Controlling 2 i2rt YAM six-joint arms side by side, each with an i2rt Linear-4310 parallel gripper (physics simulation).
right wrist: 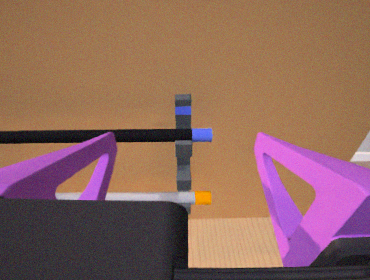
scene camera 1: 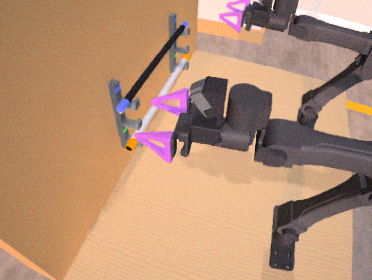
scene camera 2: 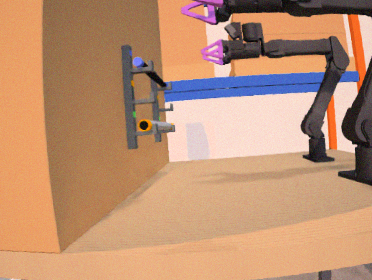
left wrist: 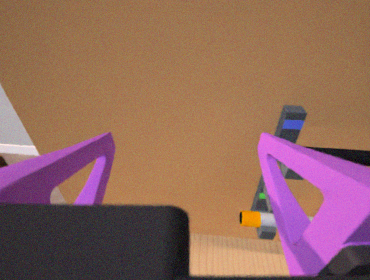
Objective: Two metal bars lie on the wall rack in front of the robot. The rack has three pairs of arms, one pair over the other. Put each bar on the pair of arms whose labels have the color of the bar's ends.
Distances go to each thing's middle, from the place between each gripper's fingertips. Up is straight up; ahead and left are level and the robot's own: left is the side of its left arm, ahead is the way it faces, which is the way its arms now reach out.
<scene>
I see the black bar (scene camera 1: 125,102) 140 mm ahead of my left hand, 330 mm to the right of it and 100 mm below it. Also, from my left hand: light grey bar (right wrist: 193,197): 130 mm ahead, 330 mm to the right, 240 mm below.
The black bar lies 130 mm ahead of my right hand, 210 mm to the left of it and 100 mm below it. The rest, counted from my right hand: light grey bar (130 mm ahead, 210 mm to the left, 240 mm below).
</scene>
